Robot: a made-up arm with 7 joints. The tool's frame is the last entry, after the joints.
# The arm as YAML. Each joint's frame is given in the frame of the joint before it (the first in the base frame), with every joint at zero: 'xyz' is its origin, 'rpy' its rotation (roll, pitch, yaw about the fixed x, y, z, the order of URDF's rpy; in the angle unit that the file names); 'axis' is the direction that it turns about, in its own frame. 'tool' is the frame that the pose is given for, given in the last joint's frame.
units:
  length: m
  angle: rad
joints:
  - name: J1
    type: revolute
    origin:
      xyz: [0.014, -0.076, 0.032]
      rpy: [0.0, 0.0, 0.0]
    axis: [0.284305, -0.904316, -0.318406]
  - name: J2
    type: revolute
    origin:
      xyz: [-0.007, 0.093, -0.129]
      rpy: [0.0, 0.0, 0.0]
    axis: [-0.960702, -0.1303, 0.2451]
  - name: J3
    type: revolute
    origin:
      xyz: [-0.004, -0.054, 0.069]
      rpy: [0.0, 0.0, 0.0]
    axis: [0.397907, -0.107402, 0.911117]
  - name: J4
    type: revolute
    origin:
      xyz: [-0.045, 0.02, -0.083]
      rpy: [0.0, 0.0, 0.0]
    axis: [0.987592, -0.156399, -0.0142]
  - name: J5
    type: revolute
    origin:
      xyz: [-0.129, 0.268, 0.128]
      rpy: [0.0, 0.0, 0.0]
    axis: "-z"
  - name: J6
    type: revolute
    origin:
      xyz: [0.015, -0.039, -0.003]
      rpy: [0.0, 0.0, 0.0]
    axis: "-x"
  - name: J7
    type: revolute
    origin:
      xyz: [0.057, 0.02, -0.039]
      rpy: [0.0, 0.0, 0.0]
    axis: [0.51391, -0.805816, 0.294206]
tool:
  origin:
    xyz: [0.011, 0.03, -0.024]
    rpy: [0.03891, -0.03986, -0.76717]
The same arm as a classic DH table. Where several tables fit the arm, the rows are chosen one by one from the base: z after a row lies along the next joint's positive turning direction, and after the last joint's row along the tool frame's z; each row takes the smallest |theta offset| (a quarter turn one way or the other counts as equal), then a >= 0, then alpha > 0; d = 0 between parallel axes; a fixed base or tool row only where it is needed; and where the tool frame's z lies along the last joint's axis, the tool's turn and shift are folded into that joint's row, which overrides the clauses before.
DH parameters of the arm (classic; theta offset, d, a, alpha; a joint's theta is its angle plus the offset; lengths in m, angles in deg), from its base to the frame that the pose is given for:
base (fixed): 17.45 0.0578 -0.0094 108.57
J1: 79.32 0.0242 -0.1447 -103.49
J2: -83.21 -0.0119 0.0419 -98.34
J3: -15.69 -0.0191 -0.0087 -66.62
J4: -2.74 -0.1793 -0.2445 -89.19
J5: -9 -0.1226 0.039 -90
J6: -69.94 -0.0913 0.0298 -120.92
J7: -76.57 -0.058 -0.0245 74.61
tool (fixed): 102.78 -0.0191 0 0

